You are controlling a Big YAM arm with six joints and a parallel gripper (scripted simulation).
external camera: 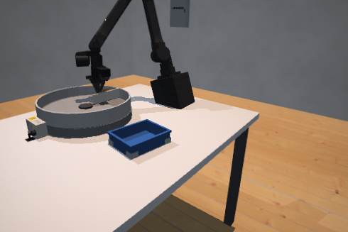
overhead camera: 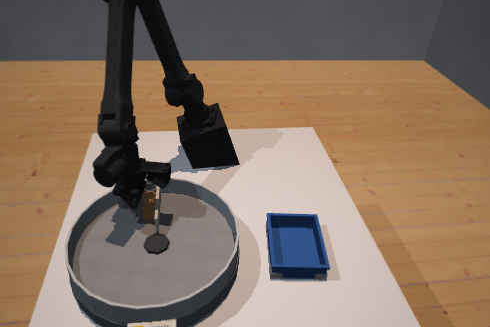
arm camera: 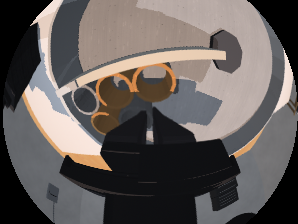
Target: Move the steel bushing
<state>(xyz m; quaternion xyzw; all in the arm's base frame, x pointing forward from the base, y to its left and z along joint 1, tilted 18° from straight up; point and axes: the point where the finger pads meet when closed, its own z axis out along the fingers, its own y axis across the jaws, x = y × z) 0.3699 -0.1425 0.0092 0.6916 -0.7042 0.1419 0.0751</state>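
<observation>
My hand is 60 mm short of the blue crate, 450 mm to the right of it and 60 mm above it. Round my hand: grey round turntable: 110 mm ahead, 80 mm to the left, 30 mm below.
</observation>
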